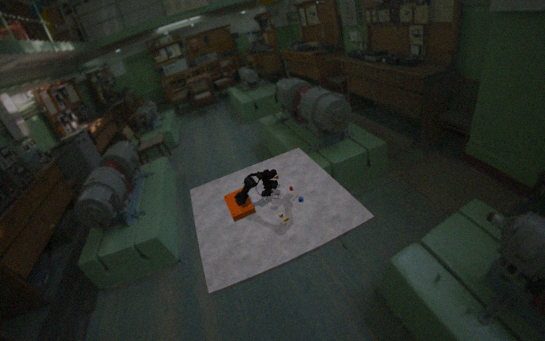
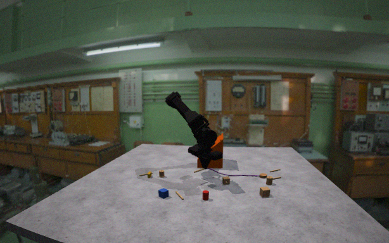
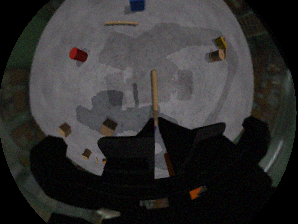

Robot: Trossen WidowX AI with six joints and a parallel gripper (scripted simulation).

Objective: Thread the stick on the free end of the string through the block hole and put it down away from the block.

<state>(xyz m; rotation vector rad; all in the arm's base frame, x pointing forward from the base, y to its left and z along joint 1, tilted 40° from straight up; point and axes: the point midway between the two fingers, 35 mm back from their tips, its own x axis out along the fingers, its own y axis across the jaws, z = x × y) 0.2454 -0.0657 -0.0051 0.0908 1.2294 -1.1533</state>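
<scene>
Right now the thin wooden stick is 10 mm ahead of my gripper tip and 10 mm to the right of it. From my gripper tip the other things lie so: blue cube: 190 mm ahead, 180 mm to the right, 40 mm below; then yellow piece: 30 mm behind, 290 mm to the right, 50 mm below; then red cylinder: 210 mm ahead, 40 mm below.
</scene>
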